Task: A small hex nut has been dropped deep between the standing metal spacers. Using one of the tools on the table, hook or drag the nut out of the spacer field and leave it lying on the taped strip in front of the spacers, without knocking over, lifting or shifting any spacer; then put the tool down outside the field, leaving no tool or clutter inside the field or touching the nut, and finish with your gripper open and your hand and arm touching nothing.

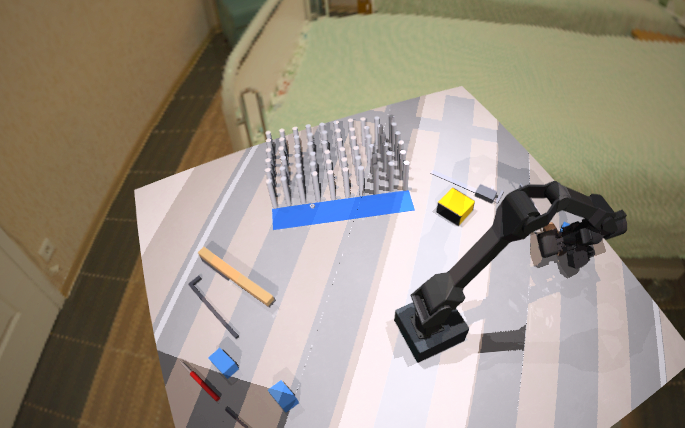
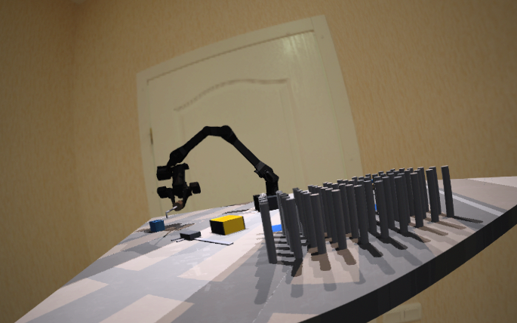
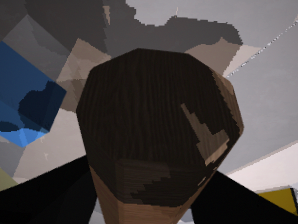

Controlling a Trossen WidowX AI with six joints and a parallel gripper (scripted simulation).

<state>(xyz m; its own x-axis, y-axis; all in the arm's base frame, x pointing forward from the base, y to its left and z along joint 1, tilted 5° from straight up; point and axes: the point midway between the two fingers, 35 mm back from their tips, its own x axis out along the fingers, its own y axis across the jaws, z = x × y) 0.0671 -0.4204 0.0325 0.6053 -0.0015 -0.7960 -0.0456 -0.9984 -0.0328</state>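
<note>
Now: the brown-handled tool 10 cm ahead of my gripper tip. The rest, counted from my gripper tip: blue taped strip 36 cm ahead, 49 cm to the left, 8 cm below; then hex nut 40 cm ahead, 57 cm to the left, 8 cm below; then red-handled tool 3 cm behind, 100 cm to the left, 7 cm below.
</note>
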